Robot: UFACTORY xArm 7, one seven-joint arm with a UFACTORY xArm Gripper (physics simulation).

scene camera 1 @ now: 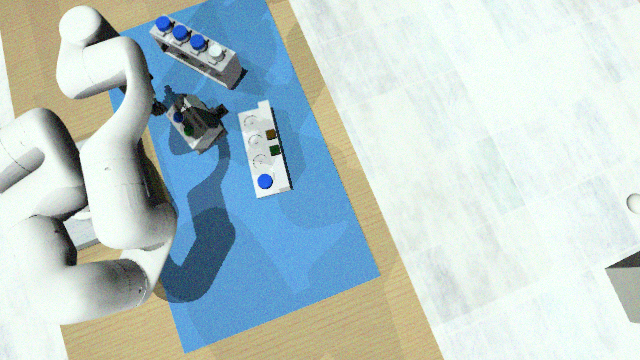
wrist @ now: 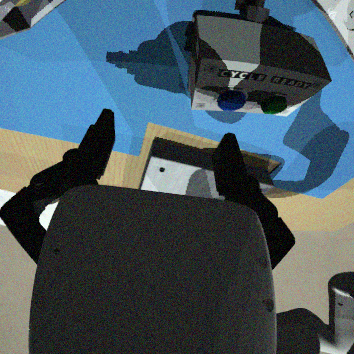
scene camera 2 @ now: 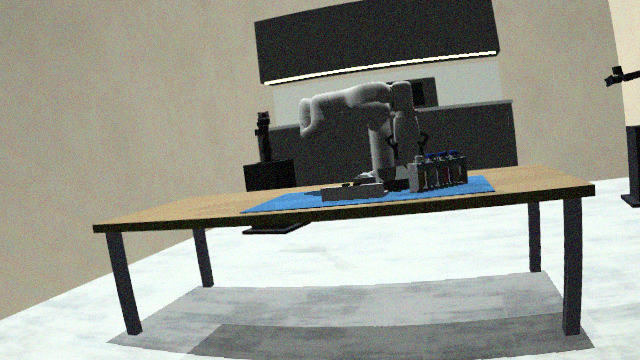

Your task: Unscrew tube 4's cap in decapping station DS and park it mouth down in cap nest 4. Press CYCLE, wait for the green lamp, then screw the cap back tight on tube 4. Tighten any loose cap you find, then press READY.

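Frame: origin at the arm's base, x right, y up, z back, level; centimetres.
Where they show: gripper, fingertip midpoint: [scene camera 1: 154, 96] [wrist: 168, 133] [scene camera 2: 409, 158].
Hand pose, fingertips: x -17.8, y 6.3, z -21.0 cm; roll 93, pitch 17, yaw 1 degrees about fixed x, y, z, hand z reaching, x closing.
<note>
Each offset is from my fingertips to the centre of the thing. "pt": to the spot under its first point. Level surfaces: height alone.
The tube rack {pt dx -5.7, dy -5.0, dz -18.0 cm} [scene camera 1: 232, 70] [scene camera 2: 414, 179] stands at the back of the mat. Three of its tubes wear blue caps {dx -11.3, dy +1.1, dz -11.7 cm} [scene camera 1: 198, 42]; the end tube {pt dx -7.2, dy +1.6, dz -15.8 cm} [scene camera 1: 216, 52] [scene camera 2: 419, 159] shows a pale top without a blue cap. The white nest strip [scene camera 1: 275, 187] [scene camera 2: 352, 193] holds one blue cap {dx +22.4, dy -9.0, dz -21.1 cm} [scene camera 1: 265, 181] in its end nest. Its amber lamp {dx +12.5, dy -5.0, dz -24.6 cm} [scene camera 1: 271, 134] and green lamp {dx +16.5, dy -5.0, dz -24.9 cm} [scene camera 1: 274, 150] look dark. The button box {dx +5.3, dy -6.1, dz -6.9 cm} [wrist: 227, 42] has the blue CYCLE button {dx +4.4, dy -3.9, dz -3.9 cm} [scene camera 1: 178, 117] [wrist: 232, 100] and the green READY button {dx +8.3, dy -3.9, dz -6.1 cm} [scene camera 1: 188, 130] [wrist: 274, 105]. My gripper [scene camera 2: 408, 154] [wrist: 168, 133] is open and empty, beside the box on the blue-button side.
A black fixture {pt dx +2.4, dy -9.5, dz -12.9 cm} [scene camera 1: 220, 111] [wrist: 252, 9] stands behind the button box. The blue mat {dy -10.3 cm} [scene camera 1: 300, 240] lies on the wooden table {dy -10.6 cm} [scene camera 1: 280, 325]. The arm's metal base plate [wrist: 170, 177] shows beyond the fingers in the wrist view. The arm's shadow falls across the box and mat.
</note>
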